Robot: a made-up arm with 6 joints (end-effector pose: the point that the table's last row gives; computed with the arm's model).
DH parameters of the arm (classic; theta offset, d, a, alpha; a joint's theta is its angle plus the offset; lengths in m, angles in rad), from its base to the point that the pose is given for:
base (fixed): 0 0 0 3.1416
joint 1: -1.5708 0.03 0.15 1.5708
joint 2: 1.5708 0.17 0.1 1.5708
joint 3: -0.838 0 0.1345 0
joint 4: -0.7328 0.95 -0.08 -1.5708
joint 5: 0 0.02 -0.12 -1.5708
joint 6: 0 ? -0.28 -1.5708
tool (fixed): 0 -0.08 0 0
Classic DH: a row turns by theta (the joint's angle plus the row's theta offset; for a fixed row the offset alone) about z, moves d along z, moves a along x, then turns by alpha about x.
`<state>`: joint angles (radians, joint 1 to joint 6).
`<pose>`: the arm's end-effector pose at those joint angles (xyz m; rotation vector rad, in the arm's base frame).
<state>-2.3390 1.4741 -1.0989 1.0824 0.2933 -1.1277</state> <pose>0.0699 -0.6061 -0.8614 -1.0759 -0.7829 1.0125</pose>
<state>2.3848 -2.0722 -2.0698 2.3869 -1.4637 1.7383</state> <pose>0.0428 0.1200 0.9214 0.5812 2.4496 -0.2685</pose>
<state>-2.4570 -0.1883 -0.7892 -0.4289 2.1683 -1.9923</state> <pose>-0.5410 -1.2272 -0.0042 0.4385 2.7782 1.0323</pose>
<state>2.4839 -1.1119 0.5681 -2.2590 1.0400 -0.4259</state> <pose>0.8745 -0.9656 0.7416 0.1374 2.0805 1.3070</pose>
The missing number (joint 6, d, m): 0.2
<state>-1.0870 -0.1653 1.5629 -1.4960 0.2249 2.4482</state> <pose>-0.9293 0.2056 -0.2455 1.0450 -2.1047 0.2552</pose>
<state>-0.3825 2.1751 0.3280 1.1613 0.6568 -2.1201</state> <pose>0.2319 -0.2114 -0.7244 0.5875 0.5665 -2.6806</pose>
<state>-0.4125 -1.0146 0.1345 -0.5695 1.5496 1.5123</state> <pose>-0.6677 1.0025 0.5060 -0.1570 -0.5482 -1.5422</pose>
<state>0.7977 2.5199 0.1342 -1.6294 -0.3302 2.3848</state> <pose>-0.3471 -0.4496 -0.4191 0.7304 -0.7076 2.2742</pose>
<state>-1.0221 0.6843 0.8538 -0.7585 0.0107 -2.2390</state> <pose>-0.7609 0.1845 -0.4868 -1.3059 1.6926 -0.2187</pose>
